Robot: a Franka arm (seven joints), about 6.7 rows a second.
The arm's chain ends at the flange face. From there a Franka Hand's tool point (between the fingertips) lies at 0.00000 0.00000 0.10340 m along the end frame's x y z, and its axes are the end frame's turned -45 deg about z.
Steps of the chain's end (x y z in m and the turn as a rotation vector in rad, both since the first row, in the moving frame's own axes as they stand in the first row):
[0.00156 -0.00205 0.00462 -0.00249 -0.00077 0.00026]
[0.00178 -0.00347 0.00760 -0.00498 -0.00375 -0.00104]
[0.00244 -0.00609 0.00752 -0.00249 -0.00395 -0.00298]
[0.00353 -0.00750 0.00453 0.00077 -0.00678 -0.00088]
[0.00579 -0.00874 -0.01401 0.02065 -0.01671 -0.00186]
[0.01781 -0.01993 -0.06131 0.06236 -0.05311 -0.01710]
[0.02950 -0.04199 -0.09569 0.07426 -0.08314 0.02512]
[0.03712 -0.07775 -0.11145 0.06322 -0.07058 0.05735]
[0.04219 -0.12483 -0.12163 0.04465 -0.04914 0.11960]
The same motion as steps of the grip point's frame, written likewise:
[0.00231 -0.00022 0.00462 -0.00122 -0.00231 0.00026]
[0.00307 -0.00110 0.00760 -0.00087 -0.00617 -0.00104]
[0.00556 -0.00269 0.00752 0.00103 -0.00455 -0.00298]
[0.00736 -0.00336 0.00453 0.00534 -0.00425 -0.00088]
[0.01056 -0.00482 -0.01405 0.02642 0.00279 -0.00186]
[0.02729 -0.00994 -0.06166 0.08165 0.00654 -0.01710]
[0.05005 -0.02032 -0.09633 0.11130 -0.00628 0.02512]
[0.08097 -0.03851 -0.11191 0.09461 -0.00520 0.05735]
[0.11818 -0.06529 -0.12186 0.06632 -0.00317 0.11960]

